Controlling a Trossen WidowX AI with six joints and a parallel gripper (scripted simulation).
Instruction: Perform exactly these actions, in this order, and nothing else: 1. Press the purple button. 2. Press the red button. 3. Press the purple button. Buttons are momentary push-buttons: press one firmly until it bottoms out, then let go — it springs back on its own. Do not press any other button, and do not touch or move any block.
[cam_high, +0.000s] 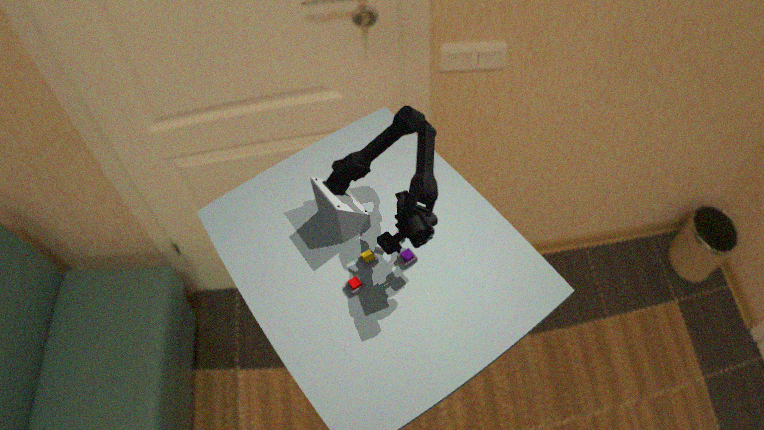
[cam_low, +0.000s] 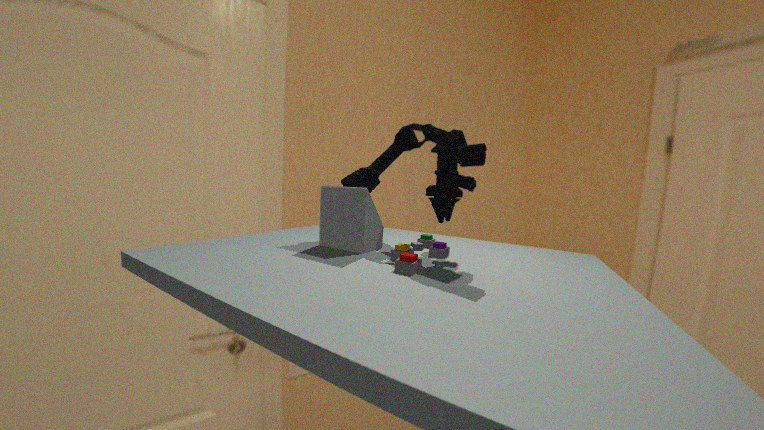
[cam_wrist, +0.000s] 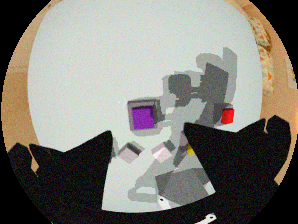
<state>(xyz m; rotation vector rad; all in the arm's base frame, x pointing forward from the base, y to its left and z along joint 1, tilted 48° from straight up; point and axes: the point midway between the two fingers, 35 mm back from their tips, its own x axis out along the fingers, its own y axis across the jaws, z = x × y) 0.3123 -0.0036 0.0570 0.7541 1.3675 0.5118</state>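
The purple button lies 10 mm behind my gripper tip and 70 mm below it. Also, from my gripper tip: green button: 70 mm behind, 110 mm to the left, 70 mm below; then red button: 50 mm behind, 180 mm to the right, 70 mm below; then yellow button: 90 mm behind, 90 mm to the right, 70 mm below.
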